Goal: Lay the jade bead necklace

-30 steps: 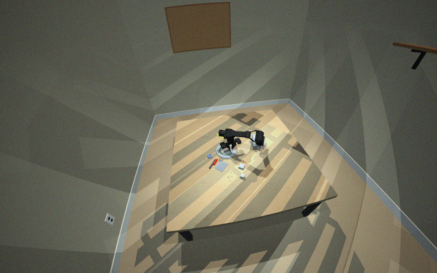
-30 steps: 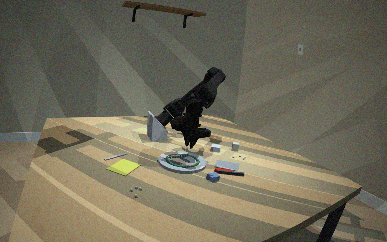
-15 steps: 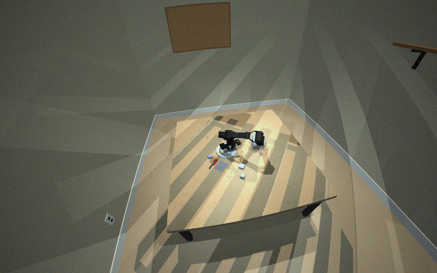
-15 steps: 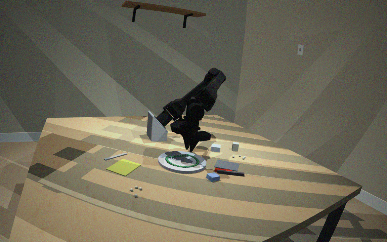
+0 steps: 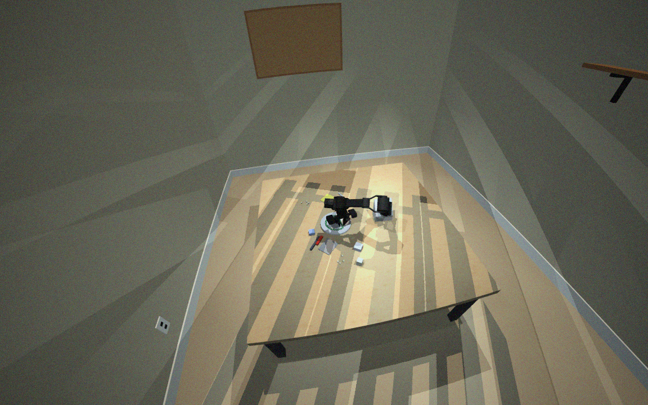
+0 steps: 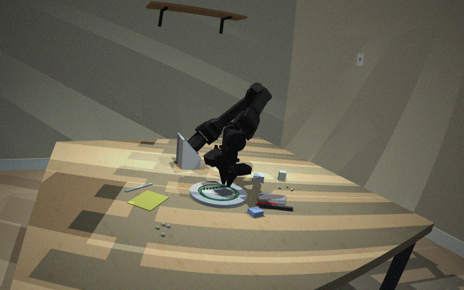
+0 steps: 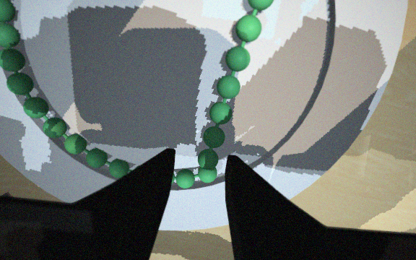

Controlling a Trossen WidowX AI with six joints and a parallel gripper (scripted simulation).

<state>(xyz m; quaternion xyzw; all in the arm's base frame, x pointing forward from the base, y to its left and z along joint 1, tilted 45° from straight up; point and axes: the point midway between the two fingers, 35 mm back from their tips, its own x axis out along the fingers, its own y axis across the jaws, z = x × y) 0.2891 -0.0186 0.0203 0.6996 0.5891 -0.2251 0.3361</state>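
Right now the round grey bead board is 3 cm ahead of my gripper tip, 4 cm to the right of it and 1 cm below it. Also, from my gripper tip: grey plate 12 cm ahead, 12 cm to the left, 2 cm below; then blue block 20 cm ahead, 1 cm to the right, 1 cm below; then red and black pen 18 cm ahead, 7 cm to the left, 1 cm below.
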